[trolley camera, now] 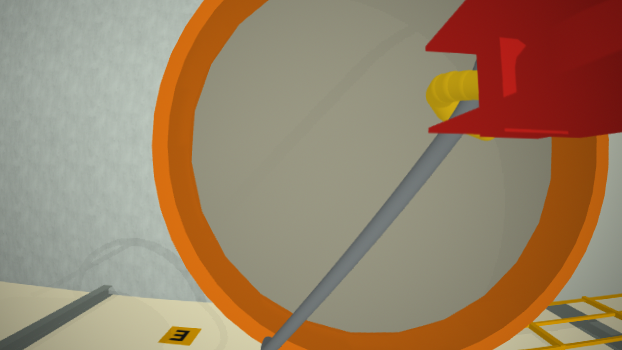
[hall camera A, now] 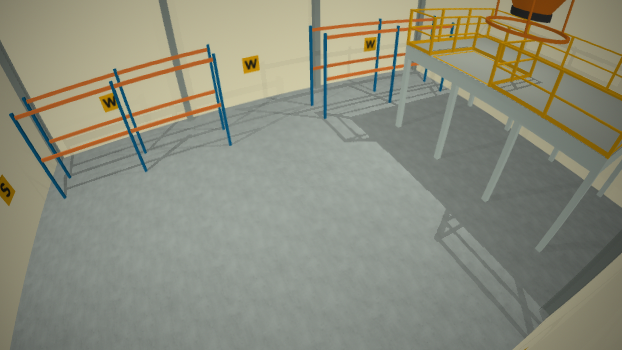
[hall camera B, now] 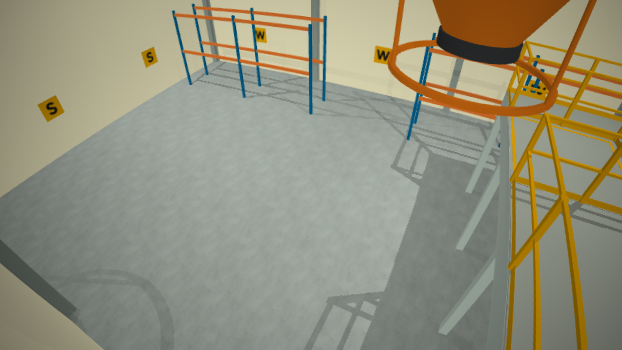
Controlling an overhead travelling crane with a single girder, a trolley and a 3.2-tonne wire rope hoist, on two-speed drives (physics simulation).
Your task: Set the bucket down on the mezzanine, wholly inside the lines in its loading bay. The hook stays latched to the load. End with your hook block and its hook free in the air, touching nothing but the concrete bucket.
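The orange concrete bucket (hall camera A: 540,7) (hall camera B: 495,22) (trolley camera: 180,165) hangs upright in the air, its base ring visible below a black collar. In hall camera B it shows left of most of the mezzanine (hall camera A: 555,135) (hall camera B: 605,280); in hall camera A its ring overlaps the far railings. The loading bay (hall camera A: 460,62) (hall camera B: 590,150), with thin yellow lines, shows partly on the deck. In the trolley camera the yellow hook (trolley camera: 452,90) is shut around the bucket's grey bail (trolley camera: 370,230), under the red hook block (trolley camera: 540,90). The hook is above the frame in both hall views.
Yellow railings (hall camera A: 552,95) (hall camera B: 561,192) and a gate-like frame stand along the mezzanine edge. Blue and orange racks (hall camera A: 111,90) (hall camera B: 242,65) stand along the W wall. Yellow railings (trolley camera: 575,317) show at the lower right of the trolley camera, with an E wall sign (trolley camera: 180,335).
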